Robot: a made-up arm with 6 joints.
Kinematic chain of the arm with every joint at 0, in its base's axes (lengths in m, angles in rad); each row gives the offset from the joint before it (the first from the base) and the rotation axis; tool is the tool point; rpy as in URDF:
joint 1: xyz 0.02 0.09 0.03 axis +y
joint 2: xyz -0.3 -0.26 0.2 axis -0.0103 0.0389 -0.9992
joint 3: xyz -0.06 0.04 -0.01 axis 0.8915 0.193 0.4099
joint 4: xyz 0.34 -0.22 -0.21 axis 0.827 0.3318 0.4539
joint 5: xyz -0.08 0 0.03 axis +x
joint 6: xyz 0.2 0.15 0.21 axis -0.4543 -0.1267 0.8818
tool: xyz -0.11 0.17 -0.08 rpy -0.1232 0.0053 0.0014
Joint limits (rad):
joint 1: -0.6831..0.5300
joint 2: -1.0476..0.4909
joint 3: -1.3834..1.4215
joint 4: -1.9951..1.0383
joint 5: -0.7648..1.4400
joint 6: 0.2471..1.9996
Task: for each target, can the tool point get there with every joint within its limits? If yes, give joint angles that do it. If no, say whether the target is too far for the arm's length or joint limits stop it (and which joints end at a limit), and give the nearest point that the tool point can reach.
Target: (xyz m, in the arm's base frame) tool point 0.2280 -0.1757 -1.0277
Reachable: no: joint limits stop it (at a limit: joint 2, joint 5, joint 6) | nearest point 0.0962 -0.1691 -0.3573 | short by 0.683 m
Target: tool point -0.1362 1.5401 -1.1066
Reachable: no: too far | nearest point -0.2728 0.4738 -0.4067 | short by 1.283 m
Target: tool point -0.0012 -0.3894 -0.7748
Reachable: no: joint limits stop it (at a limit: joint 2, joint 5, joint 6) | nearest point 0.0100 -0.3057 -0.3506 | short by 0.433 m
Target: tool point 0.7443 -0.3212 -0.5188
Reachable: no: joint limits stop it (at a limit: joint 2, joint 5, joint 6) | nearest point 0.3299 -0.2553 -0.2048 | short by 0.524 m
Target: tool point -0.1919 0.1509 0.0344
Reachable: yes | joints -0.1980 -0.4885 0.6120 -0.7586 0.3425 0.6389
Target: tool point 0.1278 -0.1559 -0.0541
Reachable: yes | joints -0.2749 -0.3050 -0.1861 -1.2626 -0.1247 0.7264
